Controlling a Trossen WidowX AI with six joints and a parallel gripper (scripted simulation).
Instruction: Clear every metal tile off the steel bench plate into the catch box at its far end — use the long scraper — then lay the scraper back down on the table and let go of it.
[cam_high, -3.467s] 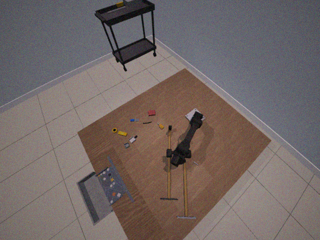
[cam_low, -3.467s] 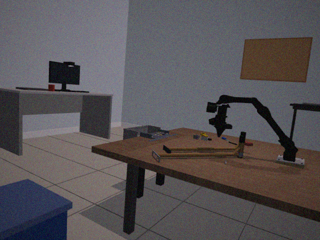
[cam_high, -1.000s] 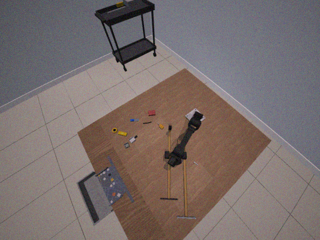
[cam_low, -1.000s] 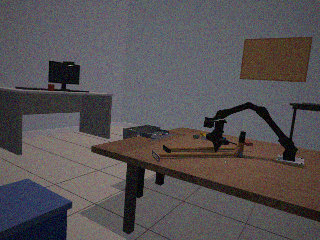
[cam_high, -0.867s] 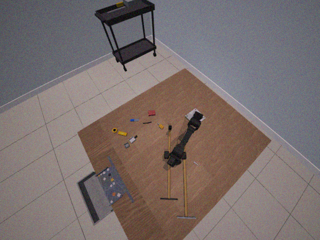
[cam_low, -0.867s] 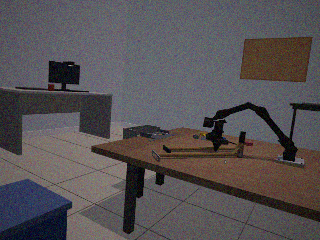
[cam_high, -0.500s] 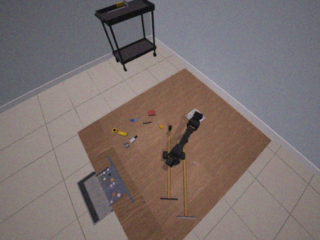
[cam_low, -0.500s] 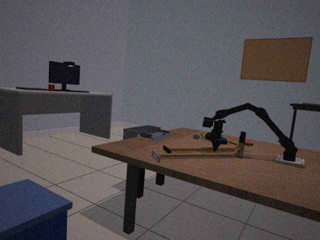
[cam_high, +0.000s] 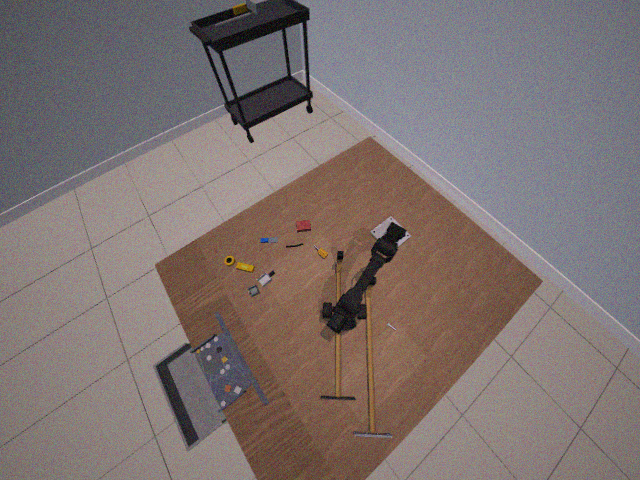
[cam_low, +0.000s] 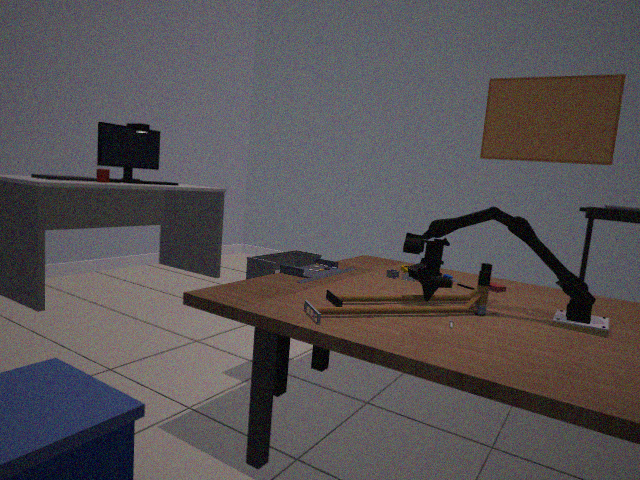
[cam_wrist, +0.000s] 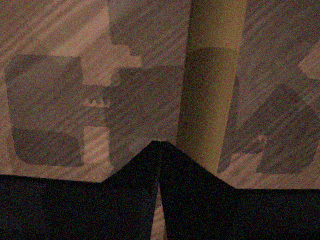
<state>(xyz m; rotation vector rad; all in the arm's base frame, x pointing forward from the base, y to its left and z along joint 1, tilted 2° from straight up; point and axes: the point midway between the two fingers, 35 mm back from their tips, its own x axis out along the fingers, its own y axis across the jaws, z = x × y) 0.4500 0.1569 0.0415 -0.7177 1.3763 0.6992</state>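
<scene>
The long scraper lies 5 cm above my gripper tip, 4 cm ahead of it and 2 cm to the left of it. From my gripper tip the other things lie so: scoop (35 cm to the right, 19 cm ahead, 1 cm below); then yellow ribbed bit (31 cm to the right, 10 cm behind); then long yellow-handled tool (19 cm to the left, 5 cm above).
</scene>
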